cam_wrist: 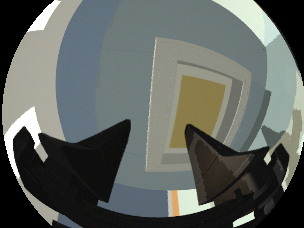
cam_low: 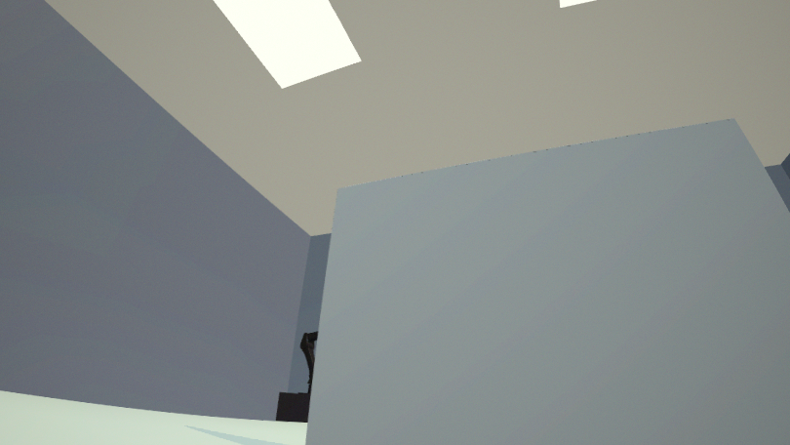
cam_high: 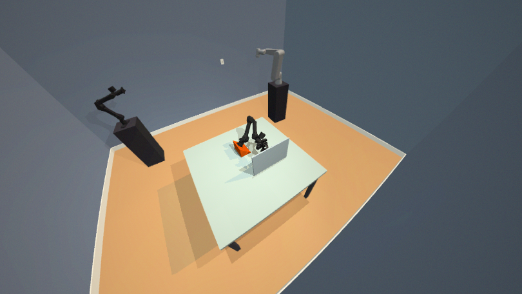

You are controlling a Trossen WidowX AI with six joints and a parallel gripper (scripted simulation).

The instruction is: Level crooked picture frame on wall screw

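The picture frame lies 5 cm below my gripper tip and 3 cm ahead of it. Also, from my gripper tip: wall panel: 7 cm below, 4 cm ahead, 1 cm to the left.
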